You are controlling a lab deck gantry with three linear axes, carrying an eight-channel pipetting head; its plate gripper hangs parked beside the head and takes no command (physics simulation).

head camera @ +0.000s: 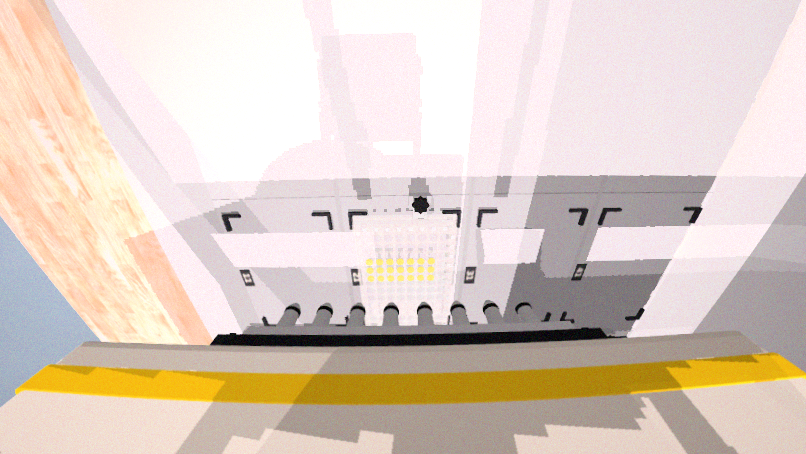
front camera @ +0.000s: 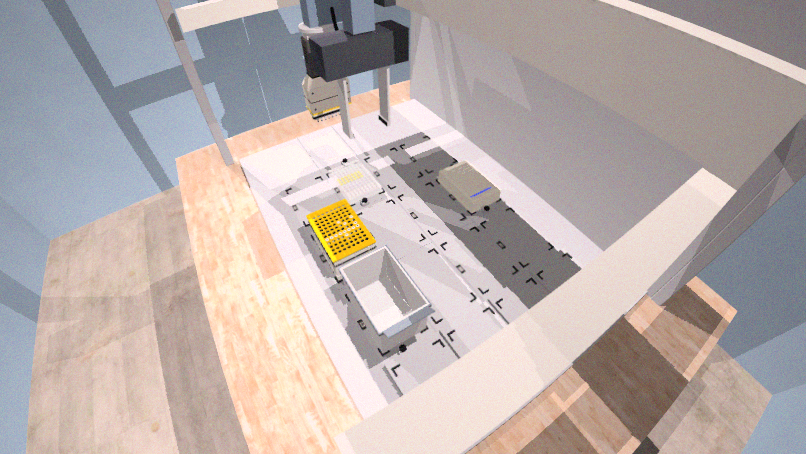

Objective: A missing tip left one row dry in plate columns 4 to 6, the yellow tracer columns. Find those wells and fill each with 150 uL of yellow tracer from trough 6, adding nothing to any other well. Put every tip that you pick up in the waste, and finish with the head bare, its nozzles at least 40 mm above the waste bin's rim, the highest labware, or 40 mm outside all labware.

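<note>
I am looking at a grey wall [front camera: 602, 172]. The wall is visible to me in the head camera view [head camera: 757, 302] as well.
</note>
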